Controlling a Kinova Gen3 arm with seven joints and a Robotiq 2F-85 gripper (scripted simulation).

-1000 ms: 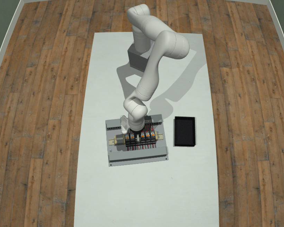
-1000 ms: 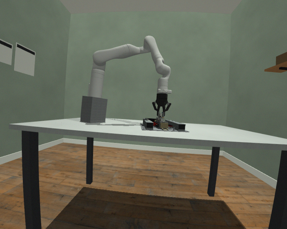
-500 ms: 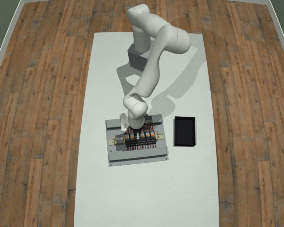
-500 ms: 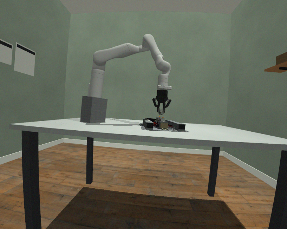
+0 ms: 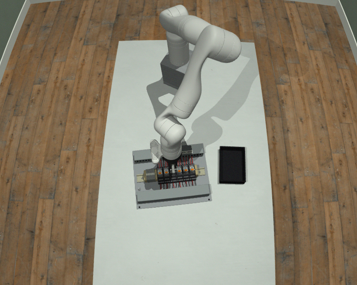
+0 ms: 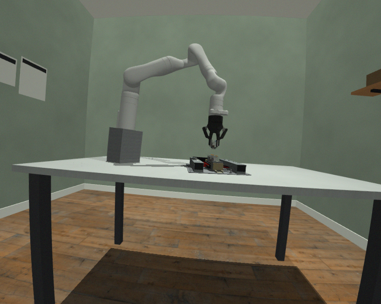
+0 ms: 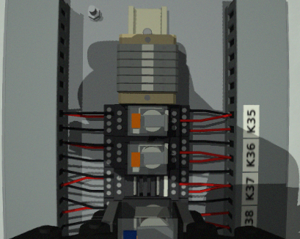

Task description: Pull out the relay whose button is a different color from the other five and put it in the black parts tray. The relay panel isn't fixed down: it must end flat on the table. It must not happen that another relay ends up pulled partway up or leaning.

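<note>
My gripper is now 260 mm to the right of the black parts tray, 120 mm above it and 50 mm past it. Also, from my hand: blue-button relay (10 mm below); grey relay panel (110 mm below, 10 mm to the right).
</note>
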